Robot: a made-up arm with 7 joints.
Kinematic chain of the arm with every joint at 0, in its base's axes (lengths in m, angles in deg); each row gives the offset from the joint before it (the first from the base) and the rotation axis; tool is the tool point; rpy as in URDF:
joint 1: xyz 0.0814 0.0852 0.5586 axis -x
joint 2: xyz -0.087 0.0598 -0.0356 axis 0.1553 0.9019 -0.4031
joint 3: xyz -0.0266 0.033 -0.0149 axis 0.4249 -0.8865 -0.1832
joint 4: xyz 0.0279 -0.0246 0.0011 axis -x
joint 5: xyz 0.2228 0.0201 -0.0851 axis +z
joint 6: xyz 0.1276 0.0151 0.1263 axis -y
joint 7: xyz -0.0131 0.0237 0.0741 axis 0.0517 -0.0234 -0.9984
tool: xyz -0.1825 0.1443 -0.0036 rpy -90 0 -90
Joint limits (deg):
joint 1: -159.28..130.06
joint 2: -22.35..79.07
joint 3: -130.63..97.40
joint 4: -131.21..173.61
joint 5: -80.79..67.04
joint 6: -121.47..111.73
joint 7: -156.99..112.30
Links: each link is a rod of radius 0.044 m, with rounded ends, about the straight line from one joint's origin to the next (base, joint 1, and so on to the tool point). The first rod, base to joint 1, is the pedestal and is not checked.
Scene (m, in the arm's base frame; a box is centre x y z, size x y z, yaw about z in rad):
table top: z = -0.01
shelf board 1: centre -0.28 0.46 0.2 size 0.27 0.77 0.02 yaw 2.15
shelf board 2: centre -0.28 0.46 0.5 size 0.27 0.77 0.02 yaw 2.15
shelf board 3: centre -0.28 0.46 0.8 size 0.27 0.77 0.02 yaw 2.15
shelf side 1: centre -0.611 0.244 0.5 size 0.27 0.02 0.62 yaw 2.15
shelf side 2: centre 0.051 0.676 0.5 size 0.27 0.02 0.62 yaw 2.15
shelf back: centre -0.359 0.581 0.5 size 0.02 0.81 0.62 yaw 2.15
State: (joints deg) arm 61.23 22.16 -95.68 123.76 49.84 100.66 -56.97
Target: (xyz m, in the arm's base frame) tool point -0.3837 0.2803 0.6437
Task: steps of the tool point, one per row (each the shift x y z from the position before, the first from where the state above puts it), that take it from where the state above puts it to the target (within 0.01 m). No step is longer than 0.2 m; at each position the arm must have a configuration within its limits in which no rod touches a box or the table.
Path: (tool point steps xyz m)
1: -0.0191 0.0737 -0.1529
2: -0.0313 0.1307 -0.1005
3: -0.0343 0.1521 -0.0256
4: -0.0293 0.1318 0.0442
5: -0.0334 0.0560 0.0860
6: -0.0409 0.0228 0.0941
7: -0.0453 -0.0130 0.0898
8: -0.0460 -0.0463 0.0729
9: -0.0430 -0.0713 0.0447
10: -0.0142 0.0593 0.0051
11: -0.0224 0.0441 -0.0077
12: -0.0264 0.0273 -0.0083
13: -0.0239 0.0146 -0.0001
14: -0.0145 0.0098 0.0110

